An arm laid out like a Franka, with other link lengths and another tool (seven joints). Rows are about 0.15 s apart.
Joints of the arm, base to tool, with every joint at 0 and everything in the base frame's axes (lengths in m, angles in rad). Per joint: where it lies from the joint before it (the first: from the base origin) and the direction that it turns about. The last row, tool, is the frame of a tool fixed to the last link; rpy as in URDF.
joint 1: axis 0 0 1 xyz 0 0 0.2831
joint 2: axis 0 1 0 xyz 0 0 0
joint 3: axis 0 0 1 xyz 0 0 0.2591
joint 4: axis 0 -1 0 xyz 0.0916 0 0
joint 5: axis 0 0 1 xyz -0.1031 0 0.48
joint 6: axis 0 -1 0 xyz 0 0 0
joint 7: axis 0 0 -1 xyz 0.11 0 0
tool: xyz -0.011 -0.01 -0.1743 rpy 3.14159 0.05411 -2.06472
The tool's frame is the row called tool.
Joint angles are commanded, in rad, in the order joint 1, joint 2, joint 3, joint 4, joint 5, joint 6, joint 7. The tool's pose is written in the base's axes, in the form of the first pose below.
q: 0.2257 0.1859 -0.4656 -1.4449 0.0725 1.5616 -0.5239
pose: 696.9, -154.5, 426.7, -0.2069, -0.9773, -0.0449, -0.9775, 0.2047, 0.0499
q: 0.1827 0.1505 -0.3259 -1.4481 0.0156 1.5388 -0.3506
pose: 696.1, -100.8, 440.7, -0.2819, -0.9593, -0.0145, -0.9586, 0.2810, 0.0468
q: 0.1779 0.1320 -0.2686 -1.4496 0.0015 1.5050 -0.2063
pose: 689.6, -67.2, 447.8, -0.3700, -0.9290, -0.0016, -0.9274, 0.3692, 0.0594
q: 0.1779 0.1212 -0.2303 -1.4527 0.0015 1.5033 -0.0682
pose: 688.0, -40.8, 452.3, -0.4607, -0.8875, -0.0024, -0.8865, 0.4600, 0.0506
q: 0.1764 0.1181 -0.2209 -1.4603 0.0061 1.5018 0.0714
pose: 685.7, -33.3, 449.8, -0.5732, -0.8194, 0.0021, -0.8182, 0.5725, 0.0517
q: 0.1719 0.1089 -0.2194 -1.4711 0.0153 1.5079 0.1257
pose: 683.9, -33.5, 450.2, -0.6193, -0.7851, -0.0069, -0.7843, 0.6182, 0.0517
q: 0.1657 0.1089 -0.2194 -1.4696 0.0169 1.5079 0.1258
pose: 683.8, -37.4, 451.1, -0.6242, -0.7812, -0.0091, -0.7805, 0.6230, 0.0514
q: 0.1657 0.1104 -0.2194 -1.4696 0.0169 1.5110 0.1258
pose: 684.6, -37.4, 450.3, -0.6241, -0.7813, -0.0097, -0.7806, 0.6230, 0.0499
